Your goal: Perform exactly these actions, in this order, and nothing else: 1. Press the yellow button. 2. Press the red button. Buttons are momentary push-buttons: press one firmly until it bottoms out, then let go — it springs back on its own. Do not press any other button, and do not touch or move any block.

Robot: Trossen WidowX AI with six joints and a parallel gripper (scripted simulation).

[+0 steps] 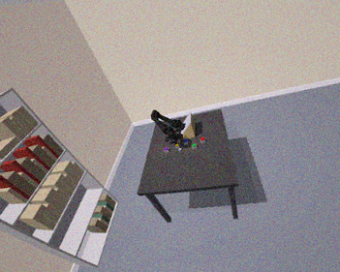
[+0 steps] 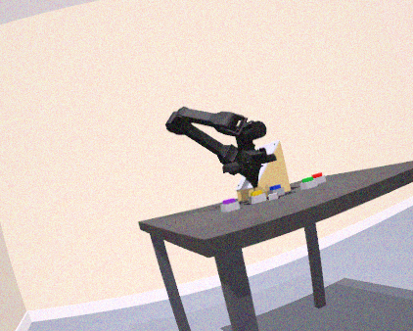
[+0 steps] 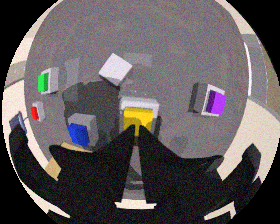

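The yellow button lies 20 mm below my gripper tip. From my gripper tip the other things lie so: green button: 30 mm ahead, 190 mm to the left, 20 mm below; purple button: 50 mm ahead, 110 mm to the right, 20 mm below; blue button: 50 mm behind, 90 mm to the left, 20 mm below.
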